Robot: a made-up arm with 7 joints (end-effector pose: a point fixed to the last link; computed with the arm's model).
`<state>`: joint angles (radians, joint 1 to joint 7).
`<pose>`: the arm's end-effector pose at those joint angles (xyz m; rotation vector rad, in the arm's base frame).
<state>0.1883 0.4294 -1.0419 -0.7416 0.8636 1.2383 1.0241</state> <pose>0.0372 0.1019 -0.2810 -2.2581 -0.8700 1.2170</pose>
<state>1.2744 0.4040 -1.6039 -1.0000 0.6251 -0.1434 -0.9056</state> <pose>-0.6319 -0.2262 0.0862 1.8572 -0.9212 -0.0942</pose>
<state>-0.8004 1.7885 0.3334 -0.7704 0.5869 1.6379 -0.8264</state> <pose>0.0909 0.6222 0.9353 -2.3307 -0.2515 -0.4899</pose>
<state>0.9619 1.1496 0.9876 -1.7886 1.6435 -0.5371 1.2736</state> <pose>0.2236 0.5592 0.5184 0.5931 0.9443 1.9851</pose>
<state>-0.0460 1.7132 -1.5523 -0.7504 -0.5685 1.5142 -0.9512</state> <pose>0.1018 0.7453 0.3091 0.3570 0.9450 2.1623</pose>
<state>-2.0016 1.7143 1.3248 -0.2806 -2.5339 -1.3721 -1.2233</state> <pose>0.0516 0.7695 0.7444 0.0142 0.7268 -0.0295</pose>
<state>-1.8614 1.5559 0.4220 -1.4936 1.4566 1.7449 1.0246</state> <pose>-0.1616 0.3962 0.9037 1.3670 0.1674 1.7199</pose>
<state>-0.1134 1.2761 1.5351 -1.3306 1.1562 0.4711 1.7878</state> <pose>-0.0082 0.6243 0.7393 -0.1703 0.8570 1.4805</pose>
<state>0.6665 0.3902 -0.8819 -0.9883 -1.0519 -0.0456 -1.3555</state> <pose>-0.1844 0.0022 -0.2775 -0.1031 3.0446 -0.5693</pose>
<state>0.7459 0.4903 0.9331 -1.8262 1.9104 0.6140 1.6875</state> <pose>-0.0059 0.5069 0.2876 0.0988 1.7916 0.5266</pose>
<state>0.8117 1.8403 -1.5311 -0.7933 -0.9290 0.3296 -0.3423</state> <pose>-0.1538 0.7563 0.4345 -0.1138 -2.2963 -1.5881</pose>
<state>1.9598 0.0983 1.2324 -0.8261 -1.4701 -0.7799 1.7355</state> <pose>-0.7660 -0.0171 0.7291 -1.7394 -1.2585 0.5810</pose>
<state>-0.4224 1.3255 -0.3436 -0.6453 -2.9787 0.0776 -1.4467</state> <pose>0.4013 0.7071 0.3677 -1.9376 -1.1530 -2.0415</pose>
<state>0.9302 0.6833 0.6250 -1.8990 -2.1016 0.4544 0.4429</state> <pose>0.0441 0.5082 0.2567 -0.5993 1.1311 0.0808</pose>
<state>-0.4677 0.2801 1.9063 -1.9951 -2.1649 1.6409 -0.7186</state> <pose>-0.0006 0.4600 0.2384 -1.1240 -1.5852 1.7417</pose>
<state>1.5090 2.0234 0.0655 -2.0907 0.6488 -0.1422 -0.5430</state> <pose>0.2196 0.3867 0.1329 2.0724 -2.1569 0.4597</pose>
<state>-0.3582 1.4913 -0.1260 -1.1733 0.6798 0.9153 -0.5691</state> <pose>0.4449 0.5724 0.5985 -2.0199 0.5246 -0.4763</pose>
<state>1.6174 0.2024 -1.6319 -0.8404 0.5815 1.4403 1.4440</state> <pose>-0.5999 -0.3898 0.3356 -1.1551 -0.0357 2.4192</pose>
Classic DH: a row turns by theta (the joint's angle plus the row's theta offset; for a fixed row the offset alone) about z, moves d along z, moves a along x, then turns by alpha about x. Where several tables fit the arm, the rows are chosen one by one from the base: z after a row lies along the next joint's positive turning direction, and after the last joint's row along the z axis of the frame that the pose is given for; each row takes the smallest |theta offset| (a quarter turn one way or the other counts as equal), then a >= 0, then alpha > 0; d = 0 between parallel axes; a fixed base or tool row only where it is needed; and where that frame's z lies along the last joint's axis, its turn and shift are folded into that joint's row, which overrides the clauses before.
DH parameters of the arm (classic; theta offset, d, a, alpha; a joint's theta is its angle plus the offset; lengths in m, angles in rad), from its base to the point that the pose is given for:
base (fixed): 0 0.4509 0.015 -1.2217
joint 1: -1.5708 -0.0209 0.0332 -1.5708
joint 2: 1.2217 -0.006 -0.012 1.5708
joint 3: 1.5708 -0.428 0.052 -1.5708
joint 4: 0 0.056 -0.065 1.5708
joint 5: 0 -0.405 0.023 -1.5708
joint 6: 0 -0.014 -0.015 1.5708
joint 7: -0.7484 0 -0.0382 3.1416
tool (fixed): -0.7484 0.01 0 0

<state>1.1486 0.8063 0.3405 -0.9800 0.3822 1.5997 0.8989</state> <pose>-0.3162 0.5451 0.1632 -1.0381 -1.4358 1.1313</pose>
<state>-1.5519 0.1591 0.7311 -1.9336 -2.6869 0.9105 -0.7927</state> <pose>0.3861 0.1255 0.8129 -0.9967 -0.8940 0.3275</pose>
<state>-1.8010 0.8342 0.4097 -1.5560 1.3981 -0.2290 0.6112</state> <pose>0.2093 0.2240 1.0409 -0.5689 -0.2231 1.4236</pose>
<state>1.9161 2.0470 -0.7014 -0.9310 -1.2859 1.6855 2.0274</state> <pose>-0.0889 0.7615 0.5047 -1.2550 1.9039 -0.2221</pose>
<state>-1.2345 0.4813 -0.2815 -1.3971 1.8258 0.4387 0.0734</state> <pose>0.6582 -0.0942 0.6455 1.1897 -0.2705 1.1532</pose>
